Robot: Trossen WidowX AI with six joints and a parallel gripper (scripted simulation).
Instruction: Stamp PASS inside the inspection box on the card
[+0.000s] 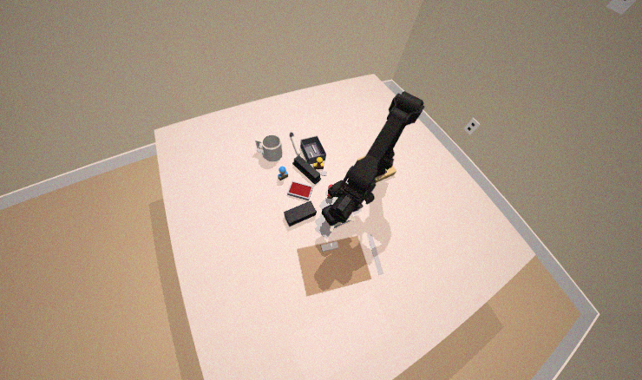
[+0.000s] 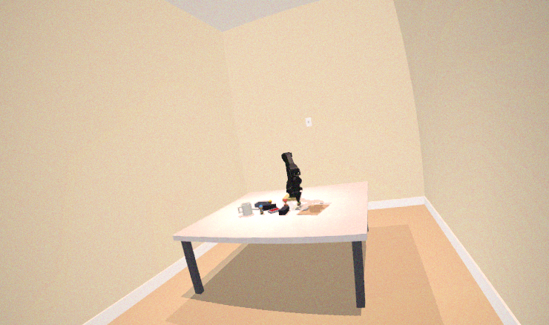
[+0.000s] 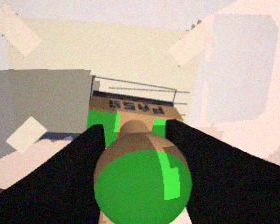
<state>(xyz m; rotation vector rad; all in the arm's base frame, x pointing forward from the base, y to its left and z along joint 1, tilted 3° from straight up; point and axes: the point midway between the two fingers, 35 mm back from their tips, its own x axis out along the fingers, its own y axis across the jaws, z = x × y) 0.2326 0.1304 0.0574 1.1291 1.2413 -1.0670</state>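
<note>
Right now my gripper tip is 4 cm above the cream card, 1 cm to the left of it and 1 cm short of it. From my gripper tip the other things lie so: black box: 15 cm ahead, 7 cm to the right, 2 cm below; grey ruler: 18 cm to the left, 5 cm behind, 3 cm below; red-knobbed stamp: 11 cm to the right, 2 cm below.
</note>
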